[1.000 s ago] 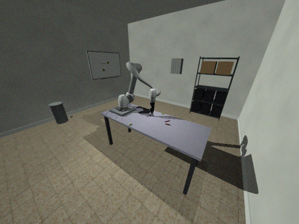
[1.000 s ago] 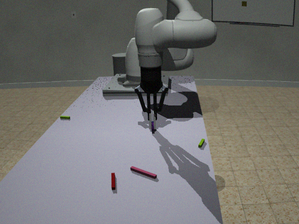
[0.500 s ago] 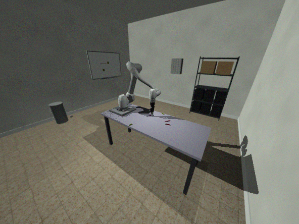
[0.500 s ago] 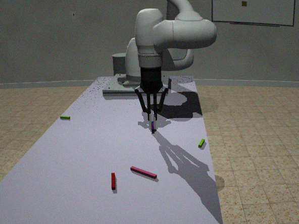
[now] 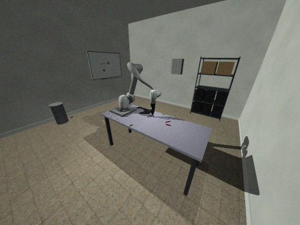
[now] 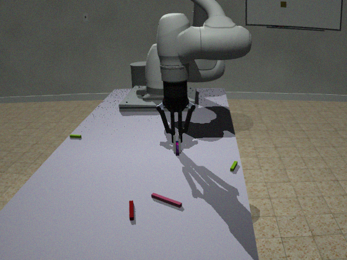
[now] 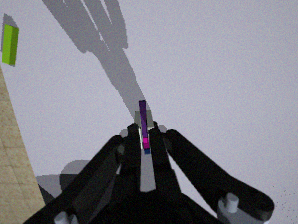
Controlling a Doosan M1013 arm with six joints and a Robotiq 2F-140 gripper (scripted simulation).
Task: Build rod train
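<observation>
Now: the purple rod 3 cm below my hand. Also, from my hand: magenta rod 4 cm behind, 3 cm below; then blue rod 6 cm behind, 3 cm below; then pink rod 29 cm ahead, 4 cm to the right, 3 cm below.
</observation>
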